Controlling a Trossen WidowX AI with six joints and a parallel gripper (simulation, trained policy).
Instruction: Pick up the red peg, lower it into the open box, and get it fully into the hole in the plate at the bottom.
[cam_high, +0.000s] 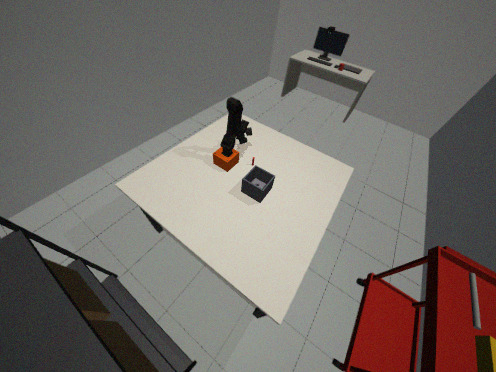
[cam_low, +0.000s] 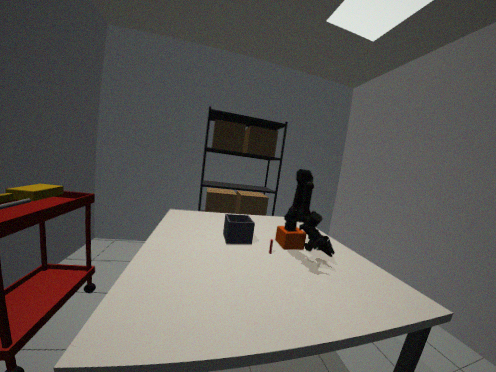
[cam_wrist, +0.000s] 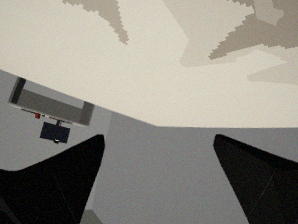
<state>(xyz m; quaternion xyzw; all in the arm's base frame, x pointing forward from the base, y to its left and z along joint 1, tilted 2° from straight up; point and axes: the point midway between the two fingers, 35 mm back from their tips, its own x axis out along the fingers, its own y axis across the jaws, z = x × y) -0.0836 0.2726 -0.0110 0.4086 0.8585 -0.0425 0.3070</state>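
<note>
Now: gripper tip 270 mm short of the red peg, 180 mm to the left of it and 40 mm above it. Also, from my gripper tip: grey plate (430 mm ahead, 370 mm to the right, 40 mm below).
</note>
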